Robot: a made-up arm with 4 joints.
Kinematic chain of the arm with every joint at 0, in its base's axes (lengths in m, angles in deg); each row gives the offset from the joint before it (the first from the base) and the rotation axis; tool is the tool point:
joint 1: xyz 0 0 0.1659 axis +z
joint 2: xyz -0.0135 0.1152 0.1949 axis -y
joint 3: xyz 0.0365 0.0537 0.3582 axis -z
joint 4: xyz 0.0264 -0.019 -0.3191 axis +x
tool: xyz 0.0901 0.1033 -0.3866
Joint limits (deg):
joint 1: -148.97..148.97
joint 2: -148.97..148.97
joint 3: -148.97..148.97
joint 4: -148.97..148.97
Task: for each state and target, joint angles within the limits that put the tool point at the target. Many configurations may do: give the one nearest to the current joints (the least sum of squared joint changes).
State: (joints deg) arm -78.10 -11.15 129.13 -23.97
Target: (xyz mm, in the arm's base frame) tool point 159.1 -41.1 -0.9
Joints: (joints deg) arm -79.62 28.43 139.62 -22.73
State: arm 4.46 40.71 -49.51 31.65
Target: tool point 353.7 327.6 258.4
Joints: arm -14.14 63.23 -30.52 18.96
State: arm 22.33 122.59 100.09 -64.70
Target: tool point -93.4 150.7 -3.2
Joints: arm 69.75 88.67 102.80 -79.81
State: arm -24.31 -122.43 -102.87 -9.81
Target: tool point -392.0 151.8 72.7
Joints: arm 20.19 -99.07 -88.51 -58.11
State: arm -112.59 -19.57 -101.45 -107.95
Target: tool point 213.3 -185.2 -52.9
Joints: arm -98.28 -48.41 -82.77 -76.69
